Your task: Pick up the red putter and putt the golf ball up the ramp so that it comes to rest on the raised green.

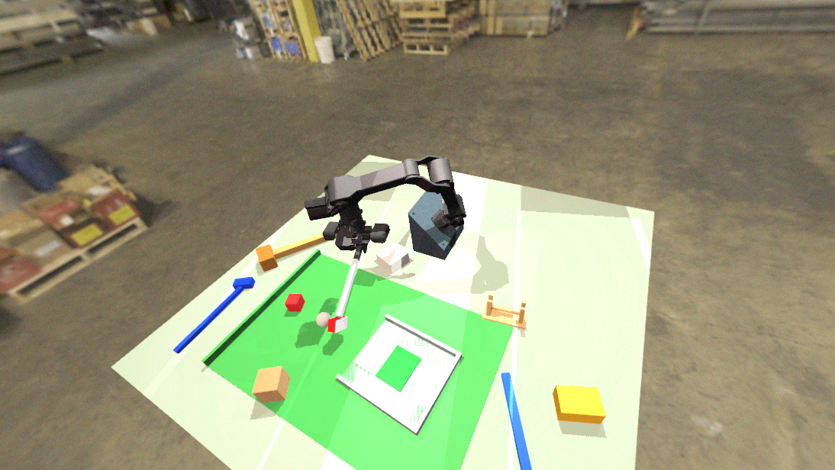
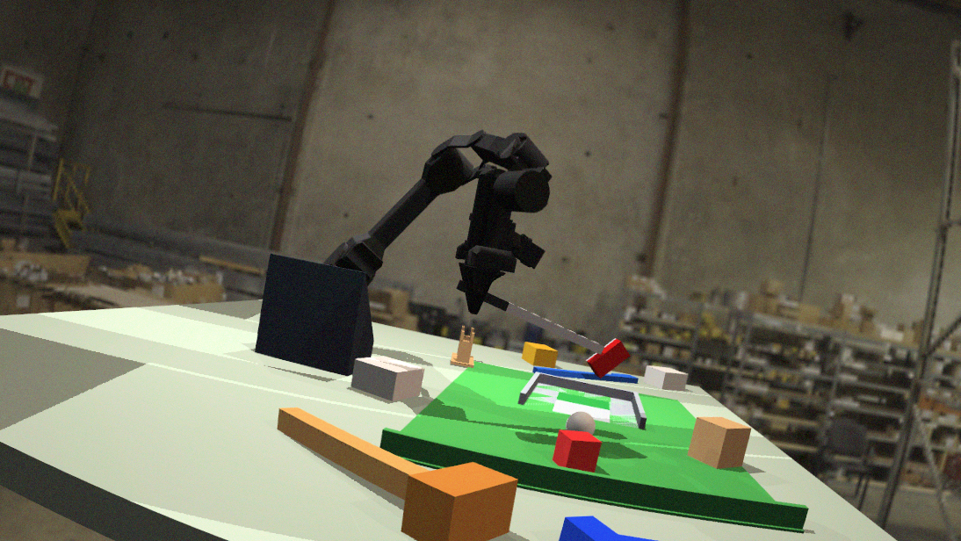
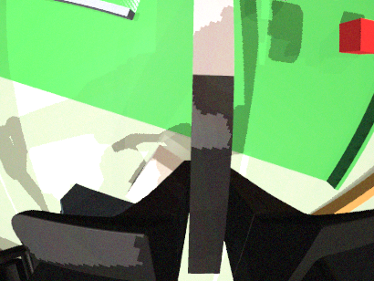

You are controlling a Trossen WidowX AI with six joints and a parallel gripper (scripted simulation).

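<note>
Now: the red putter 11 cm ahead of my gripper tip and 5 cm to the left of it. Round my gripper tip: red cube: 19 cm ahead, 16 cm to the right, 13 cm below; then white golf ball: 19 cm ahead, 13 cm below, 3 cm to the right; then tan cube: 40 cm ahead, 12 cm below.
</note>
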